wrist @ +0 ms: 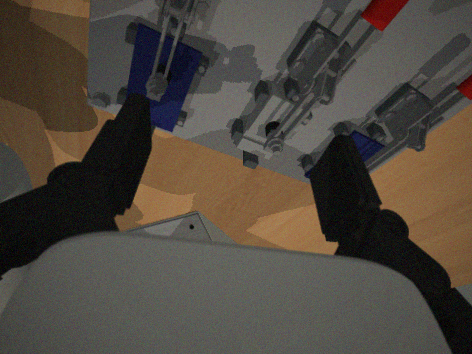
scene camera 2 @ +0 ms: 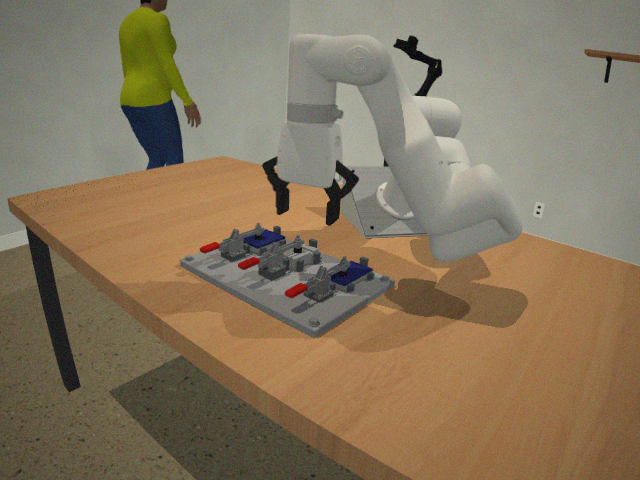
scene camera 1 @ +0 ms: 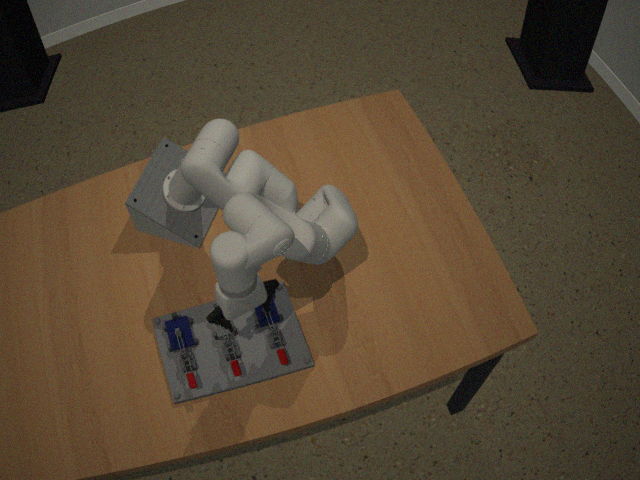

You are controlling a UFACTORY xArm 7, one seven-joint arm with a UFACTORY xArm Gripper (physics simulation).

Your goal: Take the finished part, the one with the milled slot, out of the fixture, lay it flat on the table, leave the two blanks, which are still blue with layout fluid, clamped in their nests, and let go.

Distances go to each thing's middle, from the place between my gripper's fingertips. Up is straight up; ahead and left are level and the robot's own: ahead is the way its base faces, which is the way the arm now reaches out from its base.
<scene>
Right now my hand is 11 cm above the finished part (wrist: 276, 107), 7 cm to the left of it and 4 cm past it. From my hand the other things lie so: grey fixture plate (scene camera 1: 258, 362) (13 cm below, 6 cm to the right).
</scene>
